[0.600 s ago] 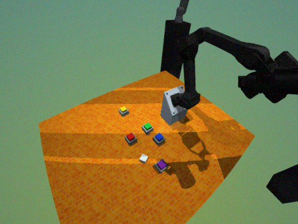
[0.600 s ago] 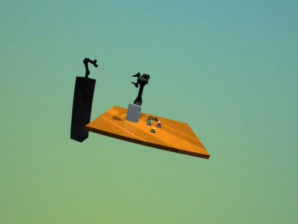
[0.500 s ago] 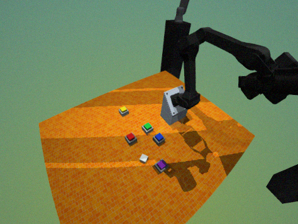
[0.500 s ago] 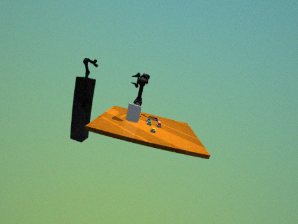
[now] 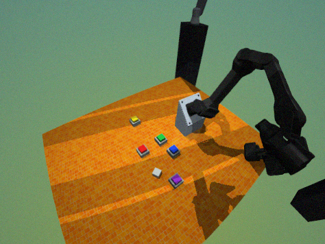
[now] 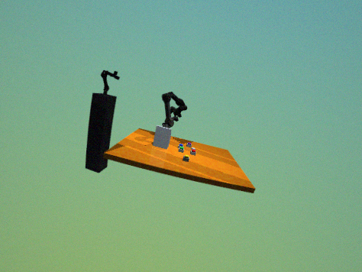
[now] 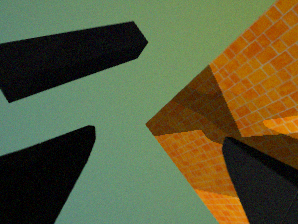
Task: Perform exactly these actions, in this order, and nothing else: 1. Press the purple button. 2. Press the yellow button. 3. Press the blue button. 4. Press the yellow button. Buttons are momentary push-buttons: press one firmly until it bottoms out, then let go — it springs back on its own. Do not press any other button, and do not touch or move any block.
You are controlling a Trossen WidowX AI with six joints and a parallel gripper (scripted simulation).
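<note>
Now: gripper tip 29 cm short of the purple button, 18 cm to the left of it and 18 cm above it. Also, from my gripper tip: blue button 31 cm to the right, 22 cm ahead, 18 cm below; small white block 35 cm ahead, 26 cm to the right, 20 cm below; green button 40 cm to the right, 24 cm ahead, 18 cm below.
</note>
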